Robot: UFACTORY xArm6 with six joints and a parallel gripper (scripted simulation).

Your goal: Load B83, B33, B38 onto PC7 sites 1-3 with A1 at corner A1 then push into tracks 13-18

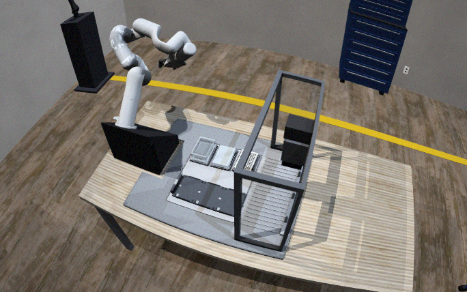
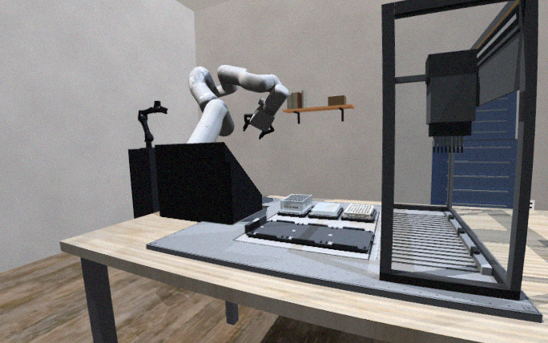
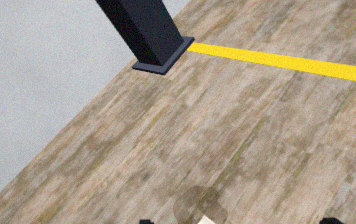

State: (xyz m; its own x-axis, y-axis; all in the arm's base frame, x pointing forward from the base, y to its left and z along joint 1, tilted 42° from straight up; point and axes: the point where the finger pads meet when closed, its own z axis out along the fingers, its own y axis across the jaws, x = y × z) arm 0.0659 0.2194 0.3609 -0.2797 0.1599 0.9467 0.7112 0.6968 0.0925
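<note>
My hand is 54 cm short of the nest s3, 32 cm to the left of it and 31 cm above it. From my hand the other things lie so: nest s2: 42 cm ahead, 31 cm to the right, 31 cm below; then deep-well block B83: 31 cm to the right, 31 cm ahead, 28 cm below; then dark carrier PC7: 55 cm to the right, 41 cm ahead, 30 cm below.
</note>
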